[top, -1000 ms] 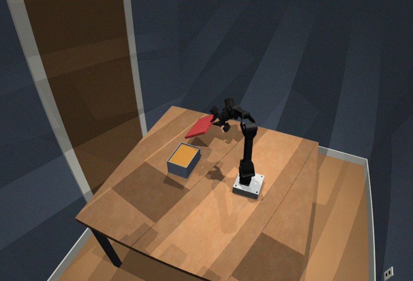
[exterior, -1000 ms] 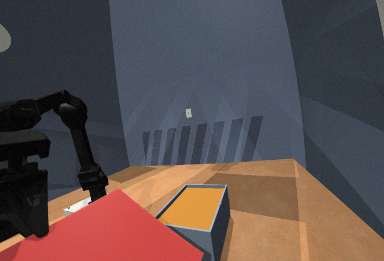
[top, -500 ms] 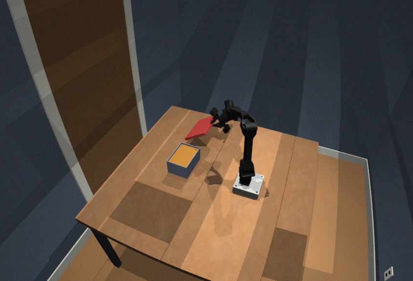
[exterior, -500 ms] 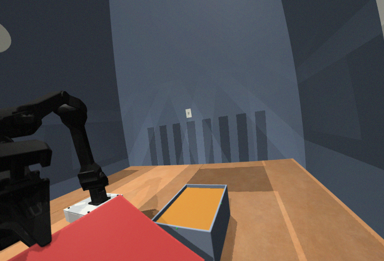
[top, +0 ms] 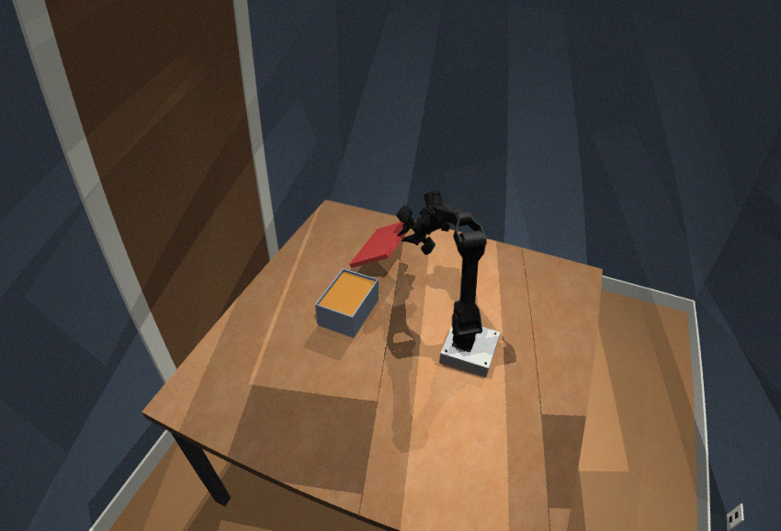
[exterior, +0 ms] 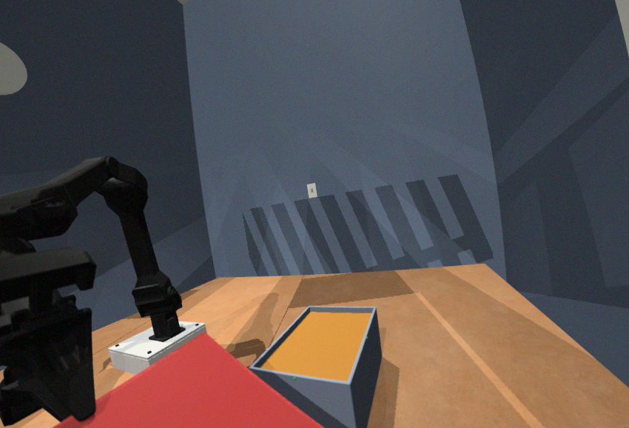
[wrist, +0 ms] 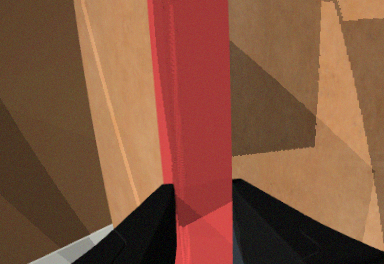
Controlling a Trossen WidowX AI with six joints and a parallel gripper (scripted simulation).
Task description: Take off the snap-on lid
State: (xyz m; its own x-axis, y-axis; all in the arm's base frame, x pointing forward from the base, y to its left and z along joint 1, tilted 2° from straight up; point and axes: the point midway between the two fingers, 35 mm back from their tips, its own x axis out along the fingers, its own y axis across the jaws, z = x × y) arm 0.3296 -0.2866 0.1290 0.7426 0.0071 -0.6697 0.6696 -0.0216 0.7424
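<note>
The red lid lies 70 mm ahead of my gripper tip and 40 mm below it. Also, from my gripper tip: grey-blue storage box (80 mm ahead, 270 mm to the left, 120 mm below).
</note>
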